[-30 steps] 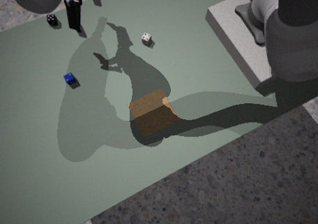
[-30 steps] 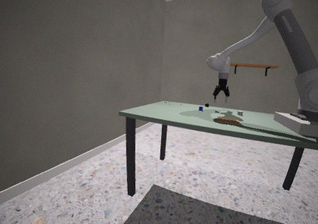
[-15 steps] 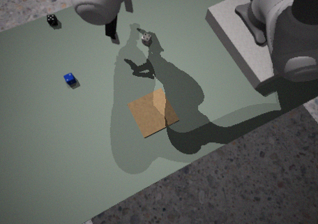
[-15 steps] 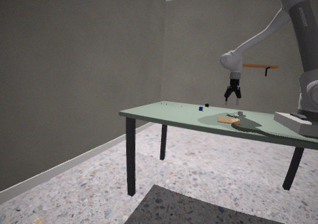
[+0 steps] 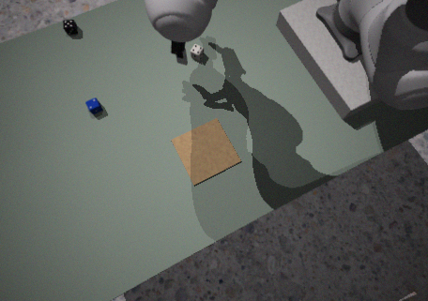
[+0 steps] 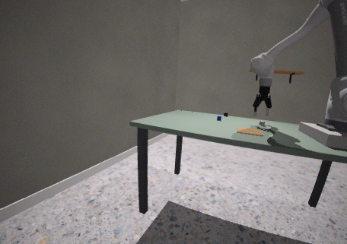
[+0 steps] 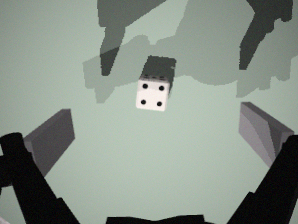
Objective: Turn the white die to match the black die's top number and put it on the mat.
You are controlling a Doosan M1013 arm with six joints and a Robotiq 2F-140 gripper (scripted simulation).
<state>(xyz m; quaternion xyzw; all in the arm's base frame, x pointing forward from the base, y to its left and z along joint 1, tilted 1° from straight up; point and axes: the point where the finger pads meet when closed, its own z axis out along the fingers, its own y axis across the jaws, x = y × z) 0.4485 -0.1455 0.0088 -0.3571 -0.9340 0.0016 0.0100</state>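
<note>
The white die is 10 mm behind my hand, 10 mm to the left of it and 60 mm below it. Round my hand: brown mat 90 mm ahead, 290 mm to the left, 70 mm below; then blue die 310 mm ahead, 50 mm to the left, 60 mm below; then black die 300 mm ahead, 220 mm to the right, 60 mm below.
</note>
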